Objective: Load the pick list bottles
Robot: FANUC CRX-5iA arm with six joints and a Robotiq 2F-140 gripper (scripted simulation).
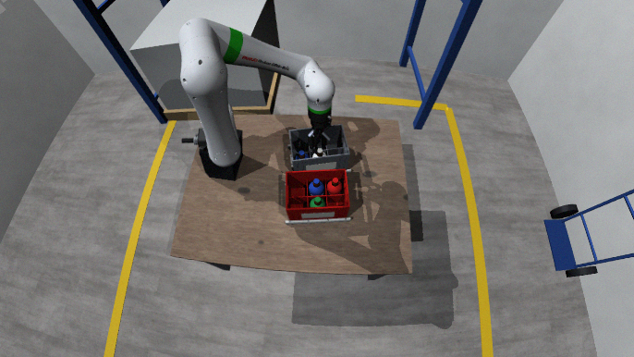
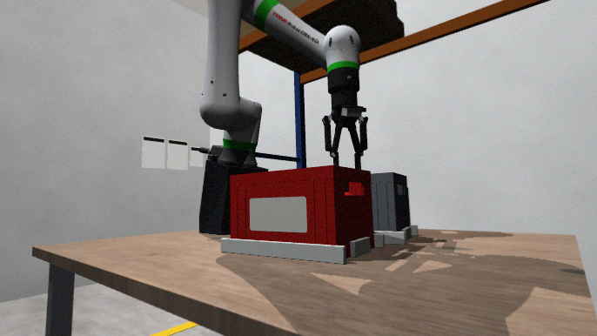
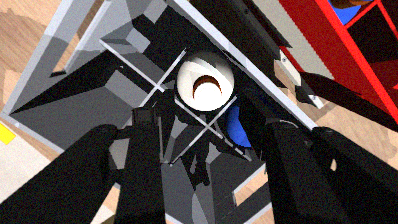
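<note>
The white bottle lies 12 cm below my hand. Round my hand: grey crate 4 cm to the left, 12 cm below; red bottle 5 cm ahead, 17 cm to the right, 12 cm below; blue bottle 9 cm behind, 12 cm below.
</note>
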